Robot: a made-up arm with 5 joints.
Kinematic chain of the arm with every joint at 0, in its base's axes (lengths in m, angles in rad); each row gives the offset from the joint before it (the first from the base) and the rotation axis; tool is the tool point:
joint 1: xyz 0 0 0.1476 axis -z
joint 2: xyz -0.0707 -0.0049 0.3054 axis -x
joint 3: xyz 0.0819 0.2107 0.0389 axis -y
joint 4: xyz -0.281 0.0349 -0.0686 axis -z
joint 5: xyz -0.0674 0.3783 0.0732 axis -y
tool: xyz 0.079 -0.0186 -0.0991
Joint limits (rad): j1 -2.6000..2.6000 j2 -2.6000..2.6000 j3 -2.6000..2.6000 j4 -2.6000..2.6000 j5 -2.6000..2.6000
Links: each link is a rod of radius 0.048 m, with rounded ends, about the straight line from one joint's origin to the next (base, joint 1, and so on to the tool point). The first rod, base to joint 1, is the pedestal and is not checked.
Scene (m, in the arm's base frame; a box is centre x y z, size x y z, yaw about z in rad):
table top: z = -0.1
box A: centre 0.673 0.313 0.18 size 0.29 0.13 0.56 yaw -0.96
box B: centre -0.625 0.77 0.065 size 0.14 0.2 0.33 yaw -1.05
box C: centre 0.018 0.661 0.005 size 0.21 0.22 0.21 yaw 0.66
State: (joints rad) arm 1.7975 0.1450 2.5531 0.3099 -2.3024
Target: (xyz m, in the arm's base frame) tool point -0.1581 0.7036 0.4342
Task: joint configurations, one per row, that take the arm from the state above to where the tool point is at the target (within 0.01 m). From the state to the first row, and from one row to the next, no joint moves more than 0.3 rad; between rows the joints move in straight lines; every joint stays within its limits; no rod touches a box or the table.
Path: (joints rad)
1: 1.6509 -0.0876 2.2880 0.4663 -2.0322
2: 1.5044 -0.3202 2.0230 0.6226 -1.7620
3: 1.3578 -0.5528 1.7579 0.7790 -1.4919
4: 1.2112 -0.7854 1.4928 0.9353 -1.2217
5: 1.0646 -1.0180 1.2277 1.0917 -0.9515
6: 0.8665 -0.9259 1.2696 0.9461 -1.2221
7: 0.6685 -0.8338 1.3114 0.8005 -1.4928
8: 0.4704 -0.7418 1.3532 0.6549 -1.7634
9: 0.2723 -0.6497 1.3951 0.5093 -2.0340
10: 0.0742 -0.5576 1.4369 0.3637 -2.3046
11: -0.1239 -0.4656 1.4787 0.2181 -2.5753

